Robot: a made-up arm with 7 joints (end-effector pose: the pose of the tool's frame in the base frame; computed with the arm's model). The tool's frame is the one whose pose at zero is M. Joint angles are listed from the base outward.
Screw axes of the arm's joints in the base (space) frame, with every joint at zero. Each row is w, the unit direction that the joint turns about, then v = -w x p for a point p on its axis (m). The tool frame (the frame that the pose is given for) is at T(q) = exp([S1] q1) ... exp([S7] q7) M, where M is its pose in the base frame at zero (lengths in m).
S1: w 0 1 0 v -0.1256 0 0
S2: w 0 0 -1 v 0.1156 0.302 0
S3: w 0 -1 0 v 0.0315 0 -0.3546
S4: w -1 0 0 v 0 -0.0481 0.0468
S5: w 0 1 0 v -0.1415 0 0.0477
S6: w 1 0 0 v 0 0.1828 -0.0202
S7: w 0 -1 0 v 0.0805 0 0.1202
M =
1 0 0 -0.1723
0 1 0 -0.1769
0 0 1 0.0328
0 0 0 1
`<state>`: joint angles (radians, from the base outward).
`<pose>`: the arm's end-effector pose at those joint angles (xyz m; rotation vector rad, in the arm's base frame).
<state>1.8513 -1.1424 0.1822 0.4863 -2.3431 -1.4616 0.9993</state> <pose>-0.2606 -0.4258 -0.0932 -0.6146 -1.3924 -0.5712</pose>
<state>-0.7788 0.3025 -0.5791 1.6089 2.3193 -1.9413 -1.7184</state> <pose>0.3766 0.0971 0.3680 0.7976 -1.4815 0.2128</pose>
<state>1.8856 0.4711 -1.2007 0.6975 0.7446 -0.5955 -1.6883</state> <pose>0.1864 -0.0649 -0.6180 0.5635 -0.5867 -0.4689</pose>
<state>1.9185 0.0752 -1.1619 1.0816 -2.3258 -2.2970 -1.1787</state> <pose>0.1024 -0.1242 -0.0159 -1.5580 0.8021 0.0270</pose>
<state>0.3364 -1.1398 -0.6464 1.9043 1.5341 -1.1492 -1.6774</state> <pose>-0.1431 0.0919 0.1944 1.9910 0.1656 1.9645</pose>
